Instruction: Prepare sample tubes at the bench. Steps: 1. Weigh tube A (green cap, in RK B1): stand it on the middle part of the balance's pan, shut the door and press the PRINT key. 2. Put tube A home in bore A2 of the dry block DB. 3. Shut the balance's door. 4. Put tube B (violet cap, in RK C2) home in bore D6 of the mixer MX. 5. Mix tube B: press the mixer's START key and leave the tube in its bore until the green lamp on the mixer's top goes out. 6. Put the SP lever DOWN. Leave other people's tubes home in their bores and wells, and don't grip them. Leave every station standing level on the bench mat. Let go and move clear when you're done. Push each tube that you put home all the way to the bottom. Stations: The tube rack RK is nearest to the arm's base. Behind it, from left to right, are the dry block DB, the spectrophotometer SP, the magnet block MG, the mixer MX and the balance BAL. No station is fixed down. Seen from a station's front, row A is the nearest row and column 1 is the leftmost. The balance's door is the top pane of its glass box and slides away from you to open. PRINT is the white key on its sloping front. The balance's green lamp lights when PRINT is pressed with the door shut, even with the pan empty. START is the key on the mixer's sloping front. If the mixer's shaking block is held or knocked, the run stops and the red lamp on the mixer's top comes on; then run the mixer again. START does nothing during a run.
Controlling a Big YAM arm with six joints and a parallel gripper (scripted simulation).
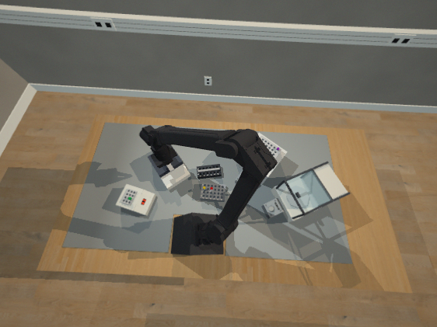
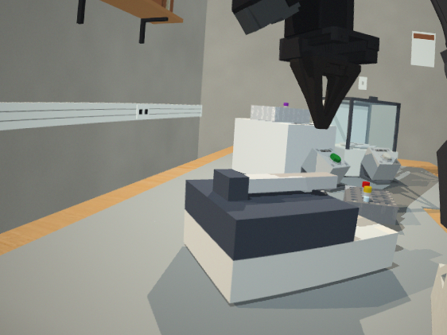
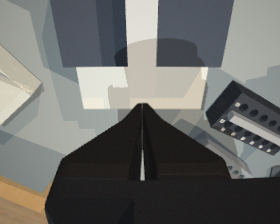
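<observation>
The SP lever lies 30 mm ahead of my hand, 20 mm to the left of it and 70 mm below it. Also, from my hand: dry block 140 mm behind, 180 mm to the left, 120 mm below; then rack RK 130 mm behind, 210 mm to the right, 140 mm below; then magnet block 20 mm behind, 200 mm to the right, 140 mm below.
</observation>
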